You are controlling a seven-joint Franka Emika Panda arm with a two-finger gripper.
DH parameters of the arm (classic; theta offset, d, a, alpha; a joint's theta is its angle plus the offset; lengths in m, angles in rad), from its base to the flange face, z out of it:
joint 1: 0 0.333 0 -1.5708
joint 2: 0 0 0 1.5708
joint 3: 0 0.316 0.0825 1.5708
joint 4: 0 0 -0.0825 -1.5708
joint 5: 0 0.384 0 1.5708
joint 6: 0 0 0.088 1.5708
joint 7: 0 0.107 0 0
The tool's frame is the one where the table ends.
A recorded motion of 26 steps. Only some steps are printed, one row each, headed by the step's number.
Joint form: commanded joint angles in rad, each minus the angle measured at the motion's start. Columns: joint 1, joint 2, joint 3, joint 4, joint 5, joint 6, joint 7.
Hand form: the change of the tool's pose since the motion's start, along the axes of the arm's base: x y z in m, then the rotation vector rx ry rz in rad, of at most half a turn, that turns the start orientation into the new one. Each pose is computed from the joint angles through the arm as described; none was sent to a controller.
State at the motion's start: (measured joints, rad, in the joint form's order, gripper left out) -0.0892 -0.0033 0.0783 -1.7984 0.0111 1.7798 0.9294
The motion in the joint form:
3: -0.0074 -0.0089 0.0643 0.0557 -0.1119 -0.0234 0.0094
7: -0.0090 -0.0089 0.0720 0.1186 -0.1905 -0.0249 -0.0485
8: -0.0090 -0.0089 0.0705 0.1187 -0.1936 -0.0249 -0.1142
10: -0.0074 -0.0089 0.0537 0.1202 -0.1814 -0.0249 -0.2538
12: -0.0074 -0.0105 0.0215 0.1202 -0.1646 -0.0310 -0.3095
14: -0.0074 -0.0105 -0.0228 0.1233 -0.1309 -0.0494 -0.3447
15: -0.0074 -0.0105 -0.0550 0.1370 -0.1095 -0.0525 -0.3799
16: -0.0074 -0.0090 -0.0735 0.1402 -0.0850 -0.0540 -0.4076
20: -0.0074 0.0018 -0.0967 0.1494 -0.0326 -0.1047 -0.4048
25: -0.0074 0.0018 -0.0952 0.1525 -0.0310 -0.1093 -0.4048
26: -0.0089 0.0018 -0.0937 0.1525 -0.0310 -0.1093 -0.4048
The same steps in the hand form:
3: 0.0010 0.0224 0.0301 -0.1107 -0.0434 0.0678
7: 0.0055 0.0192 0.0615 -0.1898 -0.1020 0.1397
8: 0.0055 0.0181 0.0616 -0.1953 -0.0963 0.2041
10: 0.0057 0.0105 0.0621 -0.1884 -0.0854 0.3264
12: 0.0045 -0.0065 0.0622 -0.1738 -0.0758 0.3470
14: 0.0018 -0.0288 0.0616 -0.1397 -0.0609 0.3322
15: 0.0009 -0.0451 0.0677 -0.1225 -0.0719 0.3315
16: 0.0005 -0.0534 0.0681 -0.0999 -0.0757 0.3377
20: -0.0023 -0.0615 0.0615 -0.0364 -0.0378 0.3051
25: -0.0025 -0.0605 0.0626 -0.0344 -0.0368 0.3064
26: -0.0025 -0.0605 0.0626 -0.0344 -0.0368 0.3064

